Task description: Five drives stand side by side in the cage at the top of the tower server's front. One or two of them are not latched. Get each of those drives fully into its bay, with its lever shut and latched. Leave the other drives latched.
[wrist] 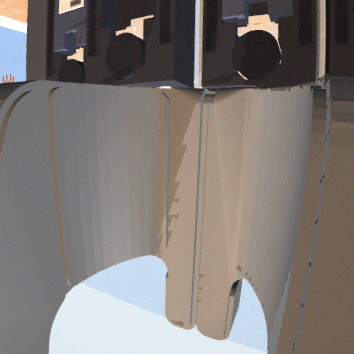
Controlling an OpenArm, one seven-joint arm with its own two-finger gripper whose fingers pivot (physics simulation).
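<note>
The drive cage (198, 45) crosses the top of the wrist view, cut off by the upper edge. A drive at the left (66, 24) shows part of its pale label and its dark blue-grey lever end above a tan catch. Right of it, a dark bay front shows a tan catch (136, 31) above a round dark opening, with no blue-grey lever end in view there. Further right, another drive's lever end (283, 8) meets a tan catch. My gripper (216, 211) is shut and empty, its fingertips together low in the view, apart from the drives. The drives' upper parts are out of view.
The gripper's own broad housing fills the middle and both sides and hides what lies below the bays. Another dark bay edge (341, 40) shows at the far right. Blue wall (12, 52) and a bit of wood-coloured surface (12, 11) show at the upper left.
</note>
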